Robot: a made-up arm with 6 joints. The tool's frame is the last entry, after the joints.
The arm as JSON. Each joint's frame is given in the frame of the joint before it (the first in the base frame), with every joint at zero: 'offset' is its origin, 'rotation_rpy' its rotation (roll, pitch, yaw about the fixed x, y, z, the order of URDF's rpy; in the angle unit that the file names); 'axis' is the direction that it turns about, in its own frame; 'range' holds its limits. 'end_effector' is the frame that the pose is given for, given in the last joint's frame.
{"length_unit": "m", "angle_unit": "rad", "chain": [
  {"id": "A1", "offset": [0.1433, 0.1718, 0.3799], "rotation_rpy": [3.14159, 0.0, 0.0], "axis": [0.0, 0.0, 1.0], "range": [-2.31, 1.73]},
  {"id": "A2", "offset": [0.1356, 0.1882, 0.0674], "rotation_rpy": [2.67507, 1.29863, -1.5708], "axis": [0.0, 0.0, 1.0], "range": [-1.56, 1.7]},
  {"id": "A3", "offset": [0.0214, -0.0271, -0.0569], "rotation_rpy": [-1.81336, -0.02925, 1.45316], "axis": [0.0, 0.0, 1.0], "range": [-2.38, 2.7]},
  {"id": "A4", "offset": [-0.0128, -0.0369, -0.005], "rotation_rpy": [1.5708, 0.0, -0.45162], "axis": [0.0, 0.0, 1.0], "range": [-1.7, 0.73]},
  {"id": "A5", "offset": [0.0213, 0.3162, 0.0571], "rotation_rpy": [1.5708, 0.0, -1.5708], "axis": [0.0, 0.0, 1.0], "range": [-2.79, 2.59]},
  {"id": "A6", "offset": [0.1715, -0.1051, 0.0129], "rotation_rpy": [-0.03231, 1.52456, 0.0], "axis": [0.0, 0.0, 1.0], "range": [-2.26, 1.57]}
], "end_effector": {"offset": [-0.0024, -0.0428, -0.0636], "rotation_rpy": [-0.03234, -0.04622, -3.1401]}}
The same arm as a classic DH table. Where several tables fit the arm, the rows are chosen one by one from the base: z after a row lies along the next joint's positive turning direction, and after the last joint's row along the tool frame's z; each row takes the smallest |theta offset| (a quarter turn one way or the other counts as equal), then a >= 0, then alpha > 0; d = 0 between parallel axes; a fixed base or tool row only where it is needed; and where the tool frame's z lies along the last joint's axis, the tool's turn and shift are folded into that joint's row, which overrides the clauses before.
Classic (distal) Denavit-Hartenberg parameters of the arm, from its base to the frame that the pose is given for. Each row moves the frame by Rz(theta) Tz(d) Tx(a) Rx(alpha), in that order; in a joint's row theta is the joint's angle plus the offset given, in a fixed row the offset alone. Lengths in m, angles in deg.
base (fixed): d 0, theta offset 50.17, a 0.2237, alpha 180
A1: d -0.2868, theta offset 77.77, a 0.2074, alpha -103.89
A2: d 0.0441, theta offset 0, a 0.0242, alpha 103.89
A3: d -0.0304, theta offset -27.6, a -0.0046, alpha -90
A4: d 0.0959, theta offset -90, a 0.3162, alpha -90
A5: d -0.0162, theta offset -88.15, a -0.1106, alpha 87.35
A6: d -0.2944, theta offset -35, a -0.0365, alpha 3.23
tool (fixed): d 0.3996, theta offset 124.96, a 0, alpha 0
Joint limits (deg, base to tool): -132.35..99.12 -89.38..97.4 -136.36..154.7 -97.4..41.83 -159.86..148.4 -129.49..89.95

